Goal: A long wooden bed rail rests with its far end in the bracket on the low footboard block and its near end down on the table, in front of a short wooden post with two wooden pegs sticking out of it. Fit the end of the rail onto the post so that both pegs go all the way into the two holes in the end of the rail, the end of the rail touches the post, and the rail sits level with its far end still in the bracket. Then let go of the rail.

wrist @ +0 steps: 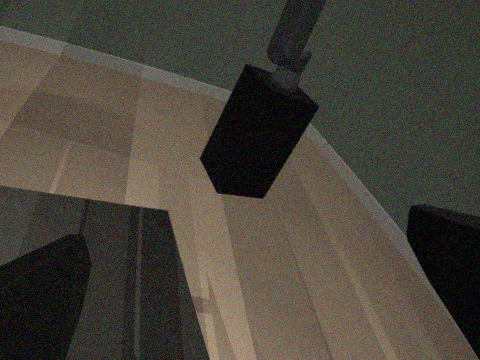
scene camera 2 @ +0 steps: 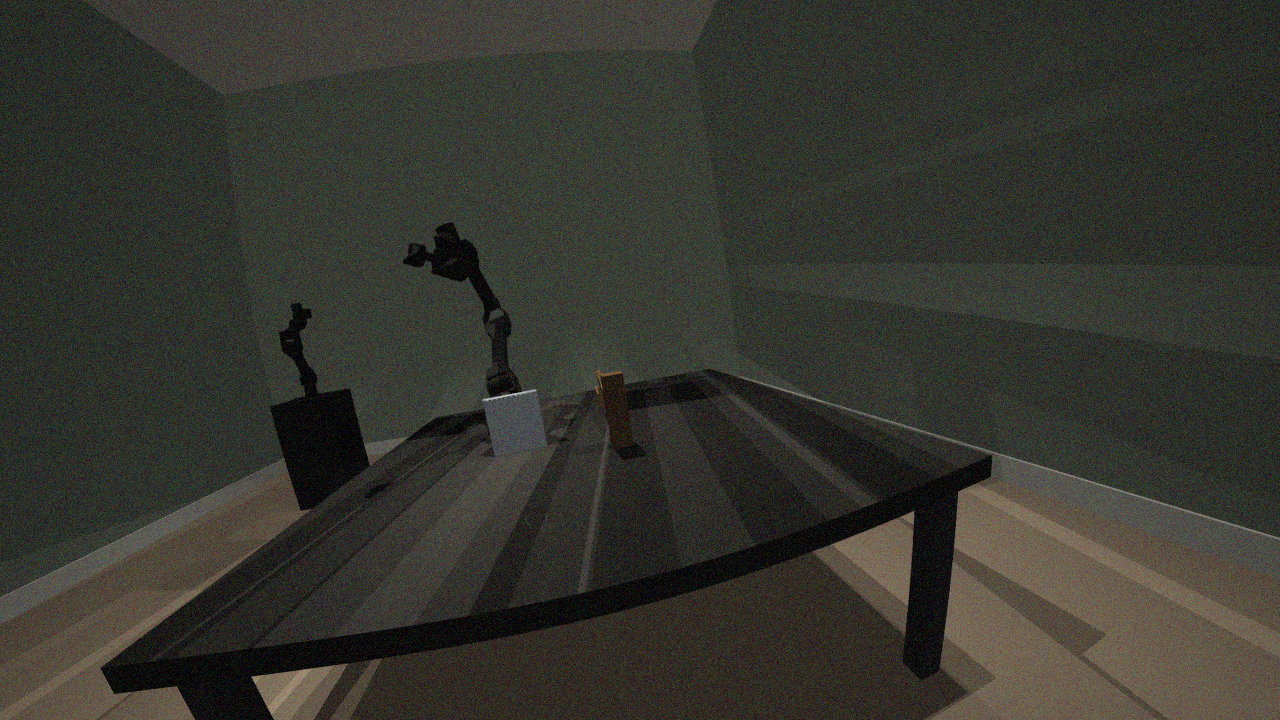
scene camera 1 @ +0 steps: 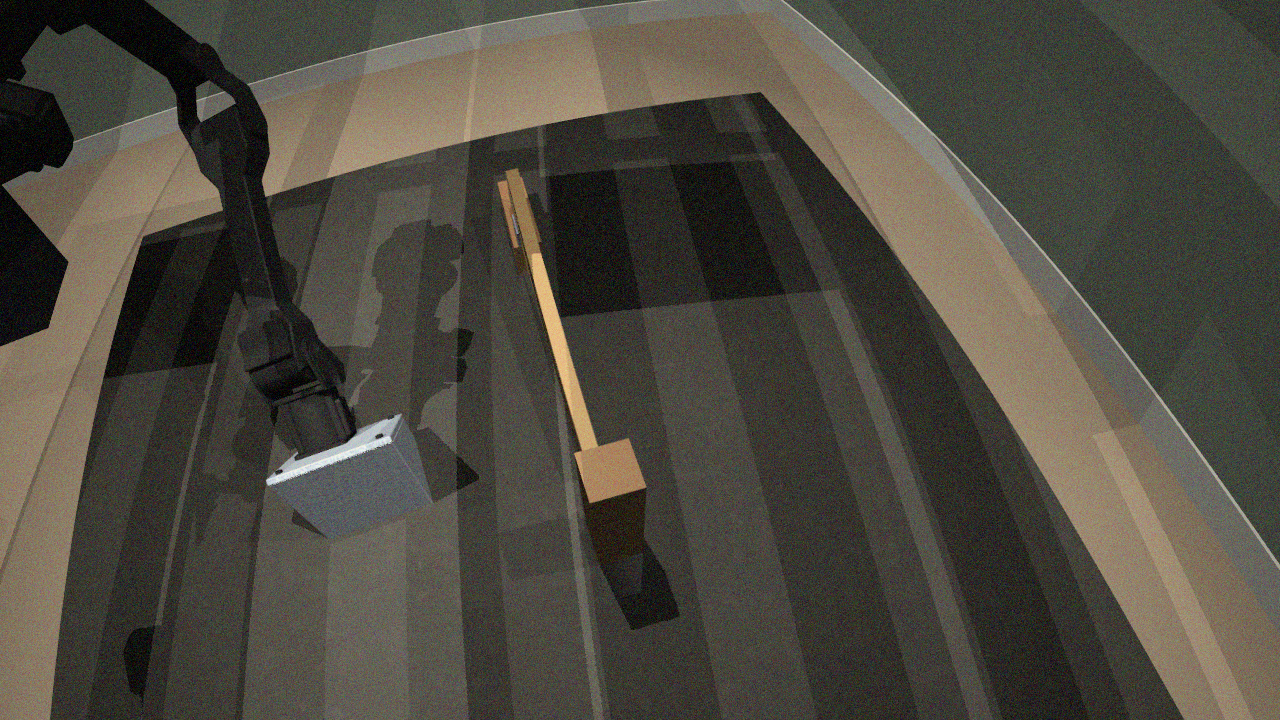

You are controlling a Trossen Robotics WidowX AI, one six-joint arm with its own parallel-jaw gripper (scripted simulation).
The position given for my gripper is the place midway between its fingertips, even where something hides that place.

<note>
My gripper (scene camera 2: 417, 266) is open, with nothing in its grasp. Further things: a long wooden rail (scene camera 1: 583, 432) and a short wooden post (scene camera 1: 613, 491).
My gripper also shows in the wrist view (wrist: 252, 237). The short wooden post is seen too in scene camera 2 (scene camera 2: 613, 387). The wrist view misses the long wooden rail: it is out of frame.
</note>
